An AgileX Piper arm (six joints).
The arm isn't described. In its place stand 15 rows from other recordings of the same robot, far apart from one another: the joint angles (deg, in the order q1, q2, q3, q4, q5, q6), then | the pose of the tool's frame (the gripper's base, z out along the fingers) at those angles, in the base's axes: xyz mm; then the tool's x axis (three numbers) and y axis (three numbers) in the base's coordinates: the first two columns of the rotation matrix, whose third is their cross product.
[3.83 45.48 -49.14 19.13 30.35 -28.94] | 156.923 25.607 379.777 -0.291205 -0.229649 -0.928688 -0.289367 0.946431 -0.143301
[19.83 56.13 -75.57 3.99 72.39 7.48] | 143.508 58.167 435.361 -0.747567 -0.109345 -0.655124 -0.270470 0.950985 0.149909
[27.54 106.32 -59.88 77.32 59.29 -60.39] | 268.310 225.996 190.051 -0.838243 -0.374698 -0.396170 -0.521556 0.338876 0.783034
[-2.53 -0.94 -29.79 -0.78 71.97 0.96] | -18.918 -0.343 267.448 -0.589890 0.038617 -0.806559 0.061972 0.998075 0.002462
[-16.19 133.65 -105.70 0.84 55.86 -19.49] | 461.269 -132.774 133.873 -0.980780 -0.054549 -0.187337 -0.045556 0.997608 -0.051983
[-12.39 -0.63 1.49 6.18 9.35 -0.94] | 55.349 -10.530 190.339 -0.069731 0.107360 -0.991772 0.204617 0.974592 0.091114
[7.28 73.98 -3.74 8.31 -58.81 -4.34] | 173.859 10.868 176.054 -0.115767 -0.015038 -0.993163 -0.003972 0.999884 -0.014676
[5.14 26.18 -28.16 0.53 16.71 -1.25] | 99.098 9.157 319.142 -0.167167 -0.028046 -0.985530 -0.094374 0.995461 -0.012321
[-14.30 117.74 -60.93 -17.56 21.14 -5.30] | 352.022 -99.948 85.415 -0.959257 -0.135527 -0.247909 -0.083267 0.974080 -0.210319
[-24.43 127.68 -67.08 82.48 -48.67 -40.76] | 340.085 -228.892 83.876 -0.073153 0.484063 -0.871970 0.991714 0.127883 -0.012206
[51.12 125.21 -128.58 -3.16 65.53 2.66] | 310.235 377.480 313.369 -0.544973 -0.638389 -0.543566 -0.747758 0.663323 -0.029343
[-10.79 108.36 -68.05 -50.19 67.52 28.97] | 322.090 -127.138 187.813 -0.970924 0.239131 -0.011077 0.175953 0.681504 -0.710347
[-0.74 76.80 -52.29 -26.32 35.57 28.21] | 270.394 -26.965 274.275 -0.766347 0.115794 -0.631905 0.256168 0.957119 -0.135281
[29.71 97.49 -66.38 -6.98 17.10 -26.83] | 328.478 183.693 245.199 -0.233903 -0.768609 -0.595424 -0.721651 0.547645 -0.423444
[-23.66 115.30 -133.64 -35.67 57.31 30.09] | 391.415 -220.250 443.668 -0.314501 0.284969 -0.905473 0.803558 0.587736 -0.094132
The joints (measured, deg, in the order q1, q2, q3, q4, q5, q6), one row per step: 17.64 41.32 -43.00 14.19 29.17 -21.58; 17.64 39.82 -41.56 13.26 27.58 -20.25; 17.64 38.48 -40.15 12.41 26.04 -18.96; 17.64 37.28 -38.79 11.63 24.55 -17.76; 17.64 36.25 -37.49 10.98 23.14 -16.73; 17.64 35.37 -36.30 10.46 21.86 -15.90; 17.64 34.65 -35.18 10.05 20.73 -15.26; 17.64 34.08 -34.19 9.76 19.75 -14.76; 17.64 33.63 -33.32 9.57 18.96 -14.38; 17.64 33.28 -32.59 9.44 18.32 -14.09; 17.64 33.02 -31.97 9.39 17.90 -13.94; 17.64 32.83 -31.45 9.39 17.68 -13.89; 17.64 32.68 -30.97 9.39 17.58 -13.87; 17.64 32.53 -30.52 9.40 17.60 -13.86; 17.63 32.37 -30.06 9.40 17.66 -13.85; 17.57 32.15 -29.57 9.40 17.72 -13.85; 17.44 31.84 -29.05 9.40 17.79 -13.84
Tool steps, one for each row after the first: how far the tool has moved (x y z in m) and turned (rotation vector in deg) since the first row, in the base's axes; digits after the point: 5 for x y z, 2 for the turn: -0.00405 -0.00256 -0.00249 0.78 -1.28 -0.96; -0.00752 -0.00479 -0.00534 1.56 -2.40 -1.83; -0.01050 -0.00675 -0.00836 2.30 -3.41 -2.60; -0.01292 -0.00837 -0.01157 2.96 -4.28 -3.25; -0.01492 -0.00970 -0.01469 3.52 -5.03 -3.77; -0.01646 -0.01074 -0.01799 3.94 -5.60 -4.18; -0.01761 -0.01154 -0.02110 4.30 -6.03 -4.50; -0.01849 -0.01213 -0.02405 4.58 -6.29 -4.75; -0.01915 -0.01258 -0.02663 4.80 -6.46 -4.94; -0.01965 -0.01287 -0.02909 4.90 -6.48 -5.06; -0.02005 -0.01305 -0.03141 4.91 -6.35 -5.11; -0.02039 -0.01319 -0.03377 4.85 -6.13 -5.14; -0.02079 -0.01331 -0.03613 4.75 -5.82 -5.14; -0.02125 -0.01346 -0.03860 4.64 -5.48 -5.16; -0.02186 -0.01377 -0.04112 4.52 -5.17 -5.21; -0.02271 -0.01430 -0.04364 4.43 -4.91 -5.34
